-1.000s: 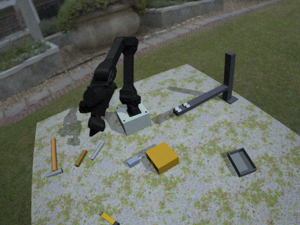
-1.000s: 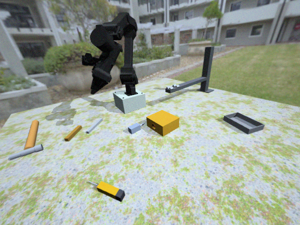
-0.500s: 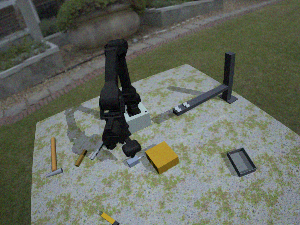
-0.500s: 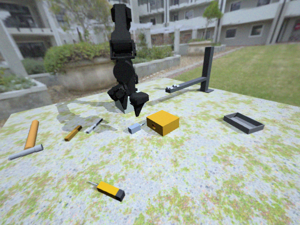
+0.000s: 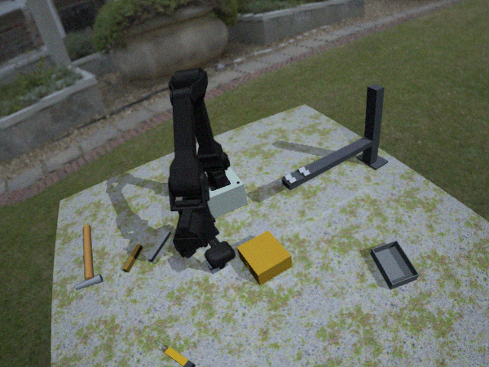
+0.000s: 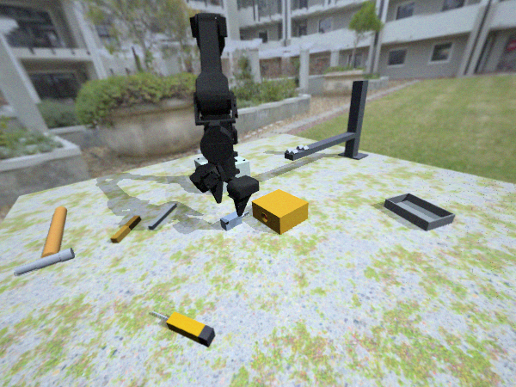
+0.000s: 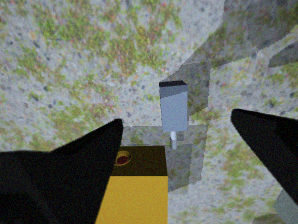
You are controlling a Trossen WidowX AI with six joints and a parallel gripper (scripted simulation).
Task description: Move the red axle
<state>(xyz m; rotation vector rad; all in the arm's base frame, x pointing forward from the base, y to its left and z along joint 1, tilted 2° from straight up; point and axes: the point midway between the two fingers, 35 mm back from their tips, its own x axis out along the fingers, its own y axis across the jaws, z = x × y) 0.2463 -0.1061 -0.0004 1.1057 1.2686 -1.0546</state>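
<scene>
My gripper tip is 4 cm above the grey block tool, 2 cm to the right of it and 1 cm past it. Round my gripper tip: yellow-and-black tool 20 cm ahead, 18 cm to the right, 4 cm below; grey bar 16 cm behind, 14 cm to the right, 5 cm below; yellow beam 12 cm to the left, 5 cm ahead, 3 cm below.
</scene>
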